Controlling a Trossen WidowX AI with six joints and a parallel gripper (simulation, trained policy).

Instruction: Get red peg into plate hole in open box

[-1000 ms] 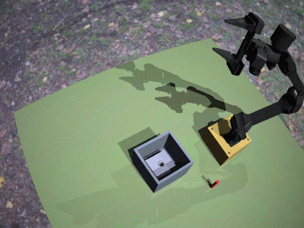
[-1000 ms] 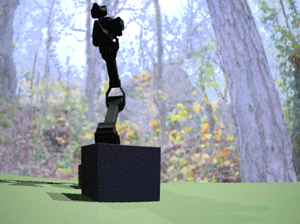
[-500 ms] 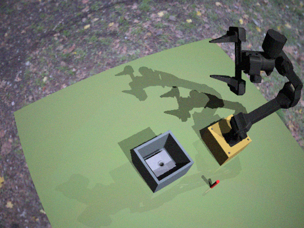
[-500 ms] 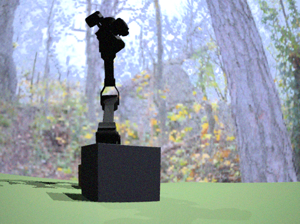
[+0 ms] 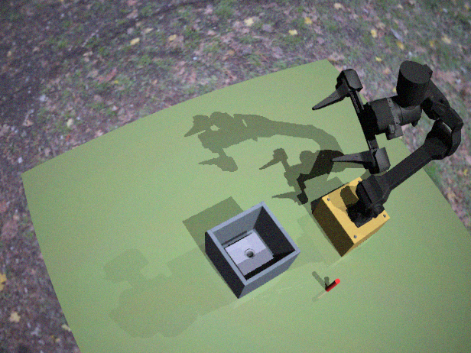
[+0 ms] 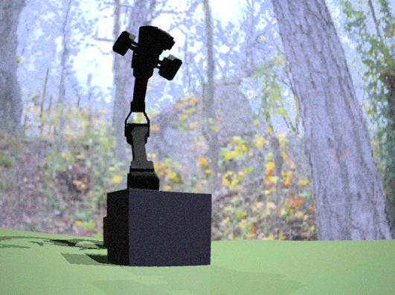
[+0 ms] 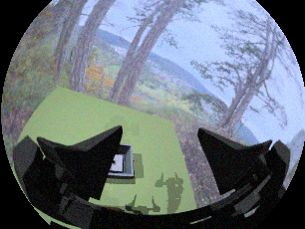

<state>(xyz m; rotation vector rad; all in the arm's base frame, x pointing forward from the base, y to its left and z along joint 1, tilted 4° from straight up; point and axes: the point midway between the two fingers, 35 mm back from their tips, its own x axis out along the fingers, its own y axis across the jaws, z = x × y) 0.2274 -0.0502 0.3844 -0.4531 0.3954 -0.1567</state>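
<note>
Right now the red peg is 80 mm behind my gripper tip, 200 mm to the left of it and 440 mm below it. Also, from my gripper tip: grey plate: 80 mm ahead, 10 mm to the left, 430 mm below.
</note>
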